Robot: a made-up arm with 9 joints. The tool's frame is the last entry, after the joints. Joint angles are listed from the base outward.
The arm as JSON. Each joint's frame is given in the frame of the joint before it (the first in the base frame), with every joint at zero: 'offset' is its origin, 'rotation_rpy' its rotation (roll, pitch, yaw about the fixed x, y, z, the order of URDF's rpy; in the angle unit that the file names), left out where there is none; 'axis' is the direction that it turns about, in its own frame. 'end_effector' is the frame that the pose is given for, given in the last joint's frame.
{
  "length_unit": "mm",
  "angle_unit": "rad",
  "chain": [
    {
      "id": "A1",
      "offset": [
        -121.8,
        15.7,
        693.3
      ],
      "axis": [
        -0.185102,
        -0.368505,
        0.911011
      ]
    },
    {
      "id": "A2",
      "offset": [
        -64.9,
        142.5,
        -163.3
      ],
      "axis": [
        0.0,
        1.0,
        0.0
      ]
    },
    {
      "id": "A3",
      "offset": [
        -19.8,
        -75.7,
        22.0
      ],
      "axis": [
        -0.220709,
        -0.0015,
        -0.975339
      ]
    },
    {
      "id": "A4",
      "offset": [
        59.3,
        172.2,
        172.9
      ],
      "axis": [
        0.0,
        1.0,
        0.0
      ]
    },
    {
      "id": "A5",
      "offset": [
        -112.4,
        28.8,
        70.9
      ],
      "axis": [
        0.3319,
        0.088,
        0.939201
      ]
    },
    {
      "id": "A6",
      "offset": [
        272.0,
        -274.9,
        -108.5
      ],
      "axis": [
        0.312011,
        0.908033,
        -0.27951
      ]
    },
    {
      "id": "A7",
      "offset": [
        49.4,
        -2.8,
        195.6
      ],
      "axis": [
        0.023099,
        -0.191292,
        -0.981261
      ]
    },
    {
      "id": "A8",
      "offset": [
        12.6,
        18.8,
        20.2
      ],
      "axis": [
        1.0,
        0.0,
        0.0
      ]
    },
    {
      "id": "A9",
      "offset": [
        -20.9,
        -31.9,
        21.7
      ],
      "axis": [
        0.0,
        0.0,
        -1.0
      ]
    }
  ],
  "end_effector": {
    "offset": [
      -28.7,
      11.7,
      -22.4
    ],
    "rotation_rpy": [
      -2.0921,
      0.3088,
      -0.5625
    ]
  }
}
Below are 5 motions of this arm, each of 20 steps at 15 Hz.
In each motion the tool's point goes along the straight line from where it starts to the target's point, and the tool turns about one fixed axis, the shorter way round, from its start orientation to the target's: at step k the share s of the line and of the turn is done. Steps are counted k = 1, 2, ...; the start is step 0. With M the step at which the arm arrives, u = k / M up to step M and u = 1 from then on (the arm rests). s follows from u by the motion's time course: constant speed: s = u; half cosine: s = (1 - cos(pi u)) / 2; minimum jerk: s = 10 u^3 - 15 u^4 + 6 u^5.
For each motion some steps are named. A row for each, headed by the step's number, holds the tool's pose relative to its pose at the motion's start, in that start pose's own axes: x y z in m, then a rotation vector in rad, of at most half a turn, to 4 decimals.
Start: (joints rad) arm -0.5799 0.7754 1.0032 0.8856 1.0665 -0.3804 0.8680 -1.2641 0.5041
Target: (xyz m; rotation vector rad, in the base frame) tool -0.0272 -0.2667 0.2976 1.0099 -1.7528 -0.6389
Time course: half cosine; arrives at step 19
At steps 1, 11, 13, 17, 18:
1: 0.0013 -0.0006 -0.0002 -0.0008 0.0029 -0.0003
11: 0.1181 -0.0553 -0.0166 -0.0760 0.2661 -0.0298
13: 0.1467 -0.0687 -0.0206 -0.0944 0.3305 -0.0370
17: 0.1846 -0.0864 -0.0259 -0.1188 0.4157 -0.0465
18: 0.1884 -0.0882 -0.0264 -0.1212 0.4243 -0.0475

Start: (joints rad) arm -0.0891 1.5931 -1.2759 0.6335 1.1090 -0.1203 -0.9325 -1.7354 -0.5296
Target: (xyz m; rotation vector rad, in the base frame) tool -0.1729 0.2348 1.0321 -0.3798 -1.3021 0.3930
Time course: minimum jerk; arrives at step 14
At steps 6, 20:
6: 0.0405 -0.1347 0.1316 0.0262 -0.1281 0.0780
20: 0.1101 -0.3662 0.3578 0.0712 -0.3481 0.2121

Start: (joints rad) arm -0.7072 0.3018 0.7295 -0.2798 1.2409 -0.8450 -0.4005 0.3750 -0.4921
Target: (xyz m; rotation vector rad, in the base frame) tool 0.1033 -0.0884 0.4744 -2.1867 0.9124 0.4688
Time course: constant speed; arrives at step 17
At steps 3, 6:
3: -0.0173 0.0207 0.0088 -0.0619 0.0890 0.1817
6: -0.0347 0.0414 0.0176 -0.1239 0.1779 0.3634

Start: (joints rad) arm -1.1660 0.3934 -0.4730 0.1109 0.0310 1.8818 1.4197 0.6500 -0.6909
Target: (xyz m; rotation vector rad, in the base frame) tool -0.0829 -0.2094 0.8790 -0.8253 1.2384 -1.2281
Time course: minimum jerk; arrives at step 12
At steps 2, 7, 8, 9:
2: 0.0024 0.0123 -0.0165 0.0654 -0.0335 -0.0556
7: 0.0448 0.2272 -0.3036 1.2031 -0.6166 -1.0239
8: 0.0542 0.2747 -0.3671 1.4549 -0.7456 -1.2382
9: 0.0615 0.3117 -0.4165 1.6507 -0.8460 -1.4049

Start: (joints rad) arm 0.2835 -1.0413 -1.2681 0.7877 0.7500 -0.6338 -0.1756 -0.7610 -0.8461
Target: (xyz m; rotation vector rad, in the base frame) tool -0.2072 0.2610 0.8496 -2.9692 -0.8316 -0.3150
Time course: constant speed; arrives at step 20
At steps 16, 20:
16: -0.1978 0.1652 -0.0636 0.4340 0.3923 1.3341
20: -0.2472 0.2065 -0.0795 0.5425 0.4903 1.6676

